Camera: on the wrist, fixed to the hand. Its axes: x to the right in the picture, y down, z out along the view.
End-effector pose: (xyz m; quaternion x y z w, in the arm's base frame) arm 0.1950 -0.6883 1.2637 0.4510 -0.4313 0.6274 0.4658
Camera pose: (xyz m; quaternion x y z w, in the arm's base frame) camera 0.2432 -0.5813 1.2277 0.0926 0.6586 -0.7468 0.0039
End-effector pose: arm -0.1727 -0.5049 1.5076 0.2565 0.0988 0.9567 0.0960
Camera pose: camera -0.1984 -0.4634 1.3950 -0.1544 0.2247 -0.7795 0.5639
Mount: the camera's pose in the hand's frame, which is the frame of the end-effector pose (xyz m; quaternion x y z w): -0.0216 -0.0633 -0.1029 -0.1325 0.0864 0.6872 0.7090
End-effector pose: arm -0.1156 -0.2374 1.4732 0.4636 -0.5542 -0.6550 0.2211
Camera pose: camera -0.0035 -0.2554 1.4266 -0.0249 -0.6056 -0.3458 0.7162
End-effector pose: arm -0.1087 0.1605 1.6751 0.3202 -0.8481 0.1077 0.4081
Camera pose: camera 0.0054 0.1672 1.7199 -0.4192 -0.8004 0.2721 0.3311
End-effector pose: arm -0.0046 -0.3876 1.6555 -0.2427 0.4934 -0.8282 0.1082
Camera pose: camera -0.0346 -0.2689 1.6635 0.2242 0.6357 -0.4685 0.5711
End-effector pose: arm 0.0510 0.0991 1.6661 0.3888 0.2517 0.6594 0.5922
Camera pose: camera 0.0045 0.1021 1.5526 -0.3132 0.1249 -0.9414 0.0035
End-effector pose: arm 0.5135 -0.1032 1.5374 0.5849 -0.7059 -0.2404 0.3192
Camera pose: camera 0.6338 -0.0912 1.5587 -0.0919 -0.8430 0.0059 0.5300
